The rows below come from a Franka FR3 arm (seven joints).
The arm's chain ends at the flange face. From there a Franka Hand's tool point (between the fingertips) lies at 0.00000 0.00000 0.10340 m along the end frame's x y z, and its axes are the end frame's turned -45 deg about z.
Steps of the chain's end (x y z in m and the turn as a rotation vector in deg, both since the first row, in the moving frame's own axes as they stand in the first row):
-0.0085 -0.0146 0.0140 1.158 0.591 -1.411
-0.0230 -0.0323 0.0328 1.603 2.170 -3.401
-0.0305 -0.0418 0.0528 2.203 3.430 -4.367
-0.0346 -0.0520 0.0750 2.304 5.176 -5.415
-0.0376 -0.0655 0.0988 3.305 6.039 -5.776
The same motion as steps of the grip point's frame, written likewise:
0.0065 -0.0171 0.0140 0.401 1.237 -1.411
0.0114 -0.0385 0.0327 -0.401 2.668 -3.401
0.0152 -0.0498 0.0525 -0.868 3.983 -4.367
0.0220 -0.0580 0.0745 -2.031 5.289 -5.415
0.0318 -0.0700 0.0981 -1.933 6.607 -5.776

